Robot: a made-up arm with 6 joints.
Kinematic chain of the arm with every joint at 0, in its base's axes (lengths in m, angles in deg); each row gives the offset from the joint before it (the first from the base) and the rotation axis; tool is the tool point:
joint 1: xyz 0 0 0.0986 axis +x
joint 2: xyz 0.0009 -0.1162 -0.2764 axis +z
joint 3: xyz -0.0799 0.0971 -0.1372 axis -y
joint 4: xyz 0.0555 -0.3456 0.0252 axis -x
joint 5: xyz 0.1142 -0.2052 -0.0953 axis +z
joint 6: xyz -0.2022 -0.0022 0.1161 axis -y
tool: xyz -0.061 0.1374 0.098
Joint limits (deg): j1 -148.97..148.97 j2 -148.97..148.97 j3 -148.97..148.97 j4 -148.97..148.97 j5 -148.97..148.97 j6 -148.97..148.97
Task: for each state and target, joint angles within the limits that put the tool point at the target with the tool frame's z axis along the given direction. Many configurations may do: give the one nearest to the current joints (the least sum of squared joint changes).
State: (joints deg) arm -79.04 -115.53 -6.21 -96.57 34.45 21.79
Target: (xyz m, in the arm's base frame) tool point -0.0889 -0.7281 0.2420 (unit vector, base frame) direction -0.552 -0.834 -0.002
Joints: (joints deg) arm -104.11 -104.41 14.20 -124.60 49.33 23.30
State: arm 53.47 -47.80 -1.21 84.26 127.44 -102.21
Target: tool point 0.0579 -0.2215 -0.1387 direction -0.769 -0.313 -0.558
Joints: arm 34.51 -19.09 -11.93 102.78 130.25 -133.50
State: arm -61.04 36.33 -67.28 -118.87 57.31 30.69
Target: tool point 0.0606 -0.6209 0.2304 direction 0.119 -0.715 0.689
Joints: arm -55.67 72.19 -36.03 -132.29 21.07 40.04
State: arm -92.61 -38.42 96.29 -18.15 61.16 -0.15
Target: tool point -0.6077 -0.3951 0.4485 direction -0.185 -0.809 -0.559
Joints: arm -118.03 -80.20 124.73 -14.31 57.09 -14.63
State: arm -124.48 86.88 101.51 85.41 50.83 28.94
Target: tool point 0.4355 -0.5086 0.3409 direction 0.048 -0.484 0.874
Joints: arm -97.52 133.81 77.92 72.88 22.95 50.37
